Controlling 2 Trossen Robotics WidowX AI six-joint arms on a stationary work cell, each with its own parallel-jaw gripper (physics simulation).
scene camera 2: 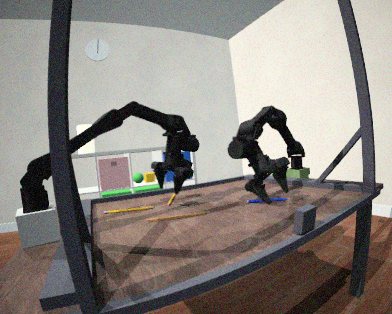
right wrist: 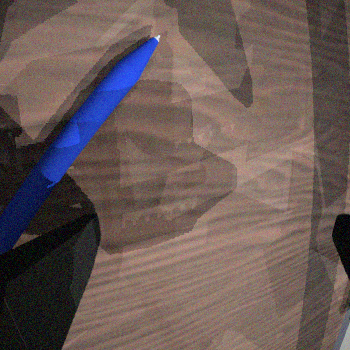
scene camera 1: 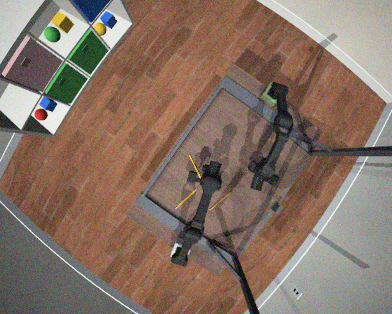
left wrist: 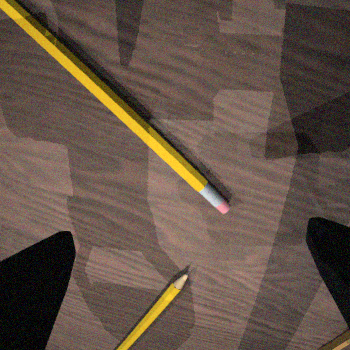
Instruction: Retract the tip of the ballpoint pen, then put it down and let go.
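Seen in the pictures: left gripper, between the fingertips: [scene camera 2: 168,191] [left wrist: 191,237]; right gripper, between the fingertips: [scene camera 2: 278,198] [right wrist: 219,227]; left arm's base, origin of its link: [scene camera 2: 35,209] [scene camera 1: 180,252]; right arm's base, origin of its link: [scene camera 2: 297,168] [scene camera 1: 273,92].
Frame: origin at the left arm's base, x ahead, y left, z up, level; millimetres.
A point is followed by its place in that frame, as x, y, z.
Note:
The blue pen [scene camera 2: 279,199] {675, -308, -76} [right wrist: 100,110] {675, -303, -72} lies flat on the tabletop, with a small white point at its upper end in the right wrist view; I cannot tell if this is the writing tip. In scene camera 1 the right arm hides it. My right gripper [scene camera 1: 255,175] [scene camera 2: 278,197] {626, -327, -58} [right wrist: 219,227] {626, -327, -58} is open and empty, low over the pen. In the right wrist view, one finger is beside the pen's lower end, and the pen lies outside the gap. My left gripper [scene camera 1: 203,171] [scene camera 2: 169,190] {465, 35, -30} [left wrist: 191,237] {465, 35, -30} is open and empty above the table, near two yellow pencils.
One yellow pencil [scene camera 1: 194,165] {529, 105, -76} [scene camera 2: 171,199] {505, 80, -76} [left wrist: 115,107] {501, 76, -75} and another yellow pencil [scene camera 1: 186,199] {311, 78, -75} [scene camera 2: 128,210] {310, 78, -78} [left wrist: 152,312] {351, 64, -75} lie near the left gripper. A brownish pencil [scene camera 1: 220,201] {373, -126, -74} [scene camera 2: 176,216] {372, -127, -75} lies apart. A grey block [scene camera 1: 276,206] {463, -473, -50} [scene camera 2: 304,220] {429, -488, -46} stands at the table edge.

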